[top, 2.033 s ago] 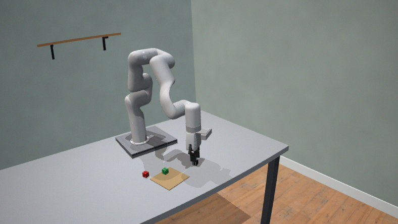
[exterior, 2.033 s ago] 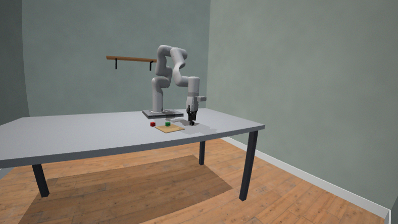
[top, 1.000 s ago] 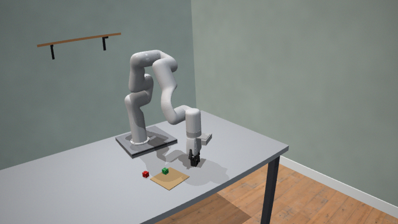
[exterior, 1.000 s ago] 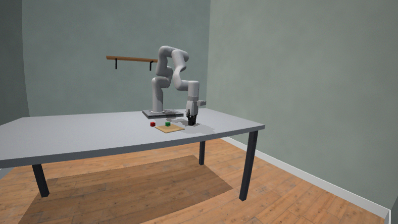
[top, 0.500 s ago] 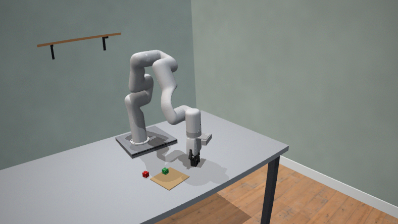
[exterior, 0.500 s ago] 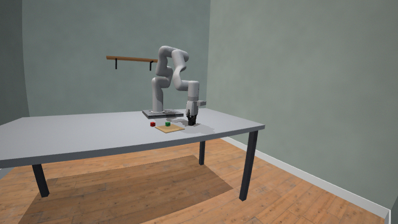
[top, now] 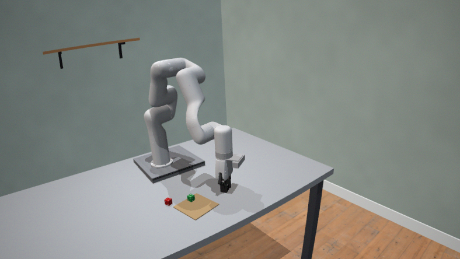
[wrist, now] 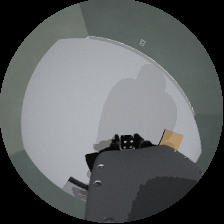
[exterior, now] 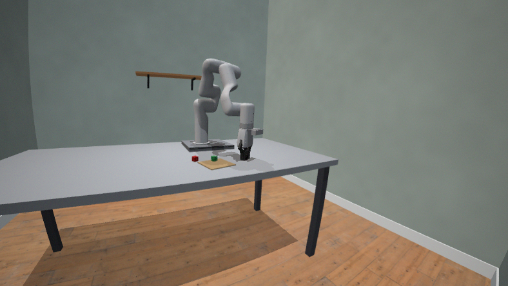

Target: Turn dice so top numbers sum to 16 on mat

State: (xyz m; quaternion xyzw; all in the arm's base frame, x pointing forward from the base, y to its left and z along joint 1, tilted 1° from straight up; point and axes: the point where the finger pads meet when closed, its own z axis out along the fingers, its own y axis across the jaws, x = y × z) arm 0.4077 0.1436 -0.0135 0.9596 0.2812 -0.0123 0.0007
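Now: the black die 10 mm below my hand. Also, from my hand: tan mat 170 mm to the right, 30 mm ahead, 20 mm below; then red die 260 mm to the right, 60 mm behind, 10 mm below; then green die 170 mm to the right, 20 mm behind.
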